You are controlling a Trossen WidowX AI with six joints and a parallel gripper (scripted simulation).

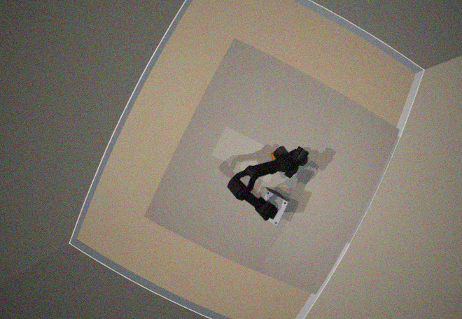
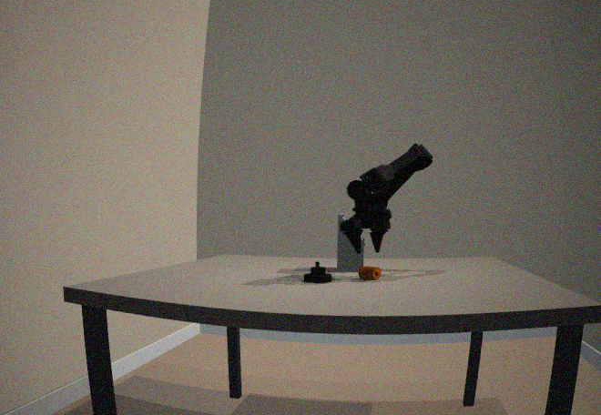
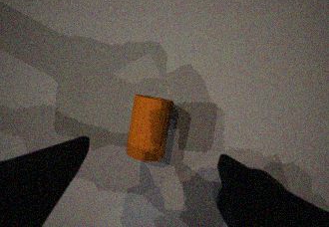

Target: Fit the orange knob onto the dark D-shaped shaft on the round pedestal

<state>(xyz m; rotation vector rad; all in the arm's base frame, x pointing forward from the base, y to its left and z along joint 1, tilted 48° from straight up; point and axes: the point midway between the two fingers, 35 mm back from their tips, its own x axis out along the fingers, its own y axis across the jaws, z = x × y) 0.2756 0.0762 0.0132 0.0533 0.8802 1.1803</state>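
Right now the orange knob is 6 cm below my gripper tip and 1 cm to the left of it. Round my gripper tip: dark round pedestal 15 cm to the right, 5 cm below, 5 cm ahead.
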